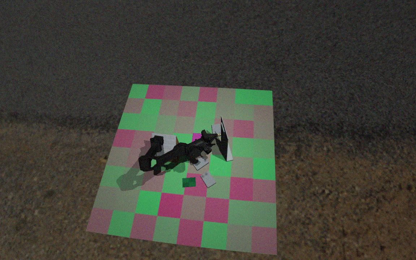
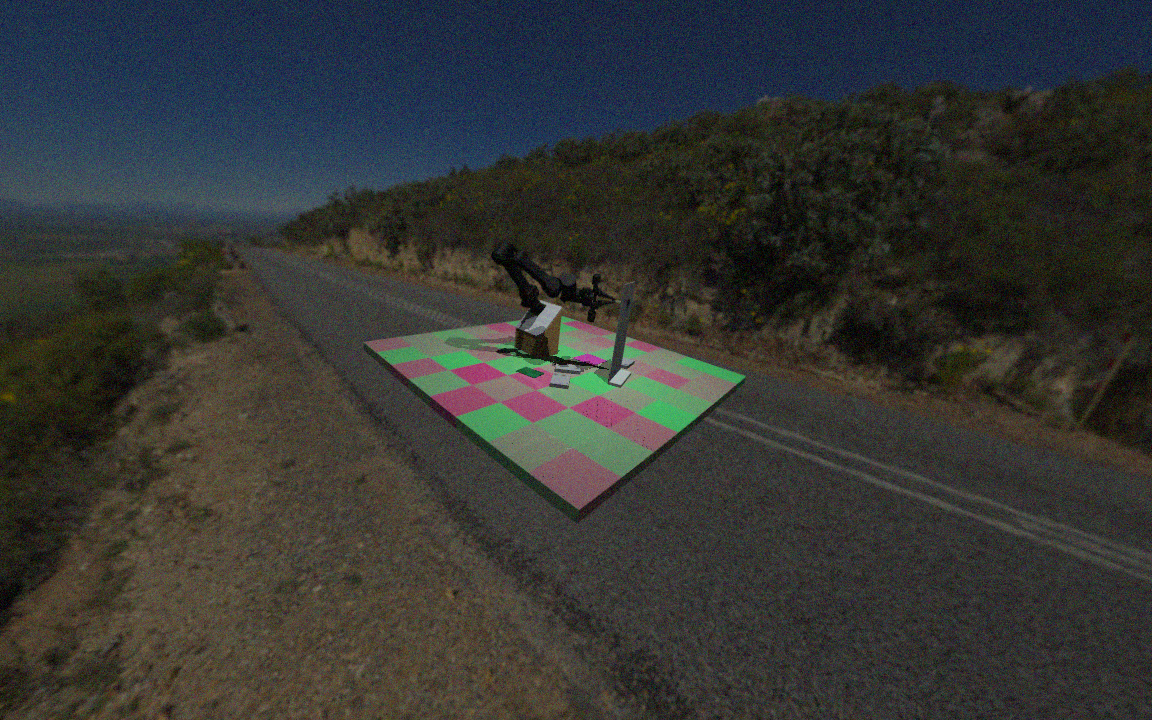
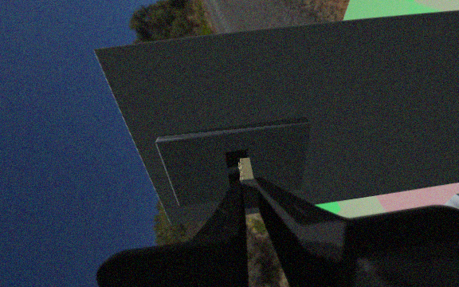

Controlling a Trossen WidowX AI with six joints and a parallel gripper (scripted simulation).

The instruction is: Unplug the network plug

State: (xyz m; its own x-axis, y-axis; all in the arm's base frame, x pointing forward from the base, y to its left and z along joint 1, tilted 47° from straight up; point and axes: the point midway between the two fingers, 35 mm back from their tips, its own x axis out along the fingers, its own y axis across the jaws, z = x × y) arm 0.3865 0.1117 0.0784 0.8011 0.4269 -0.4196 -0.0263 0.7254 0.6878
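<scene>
My gripper tip is 4 cm short of the upright grey panel, 3 cm to the right of it and 13 cm above it. Also, from my gripper tip: dark green flat piece: 18 cm behind, 26 cm to the right, 32 cm below.
</scene>
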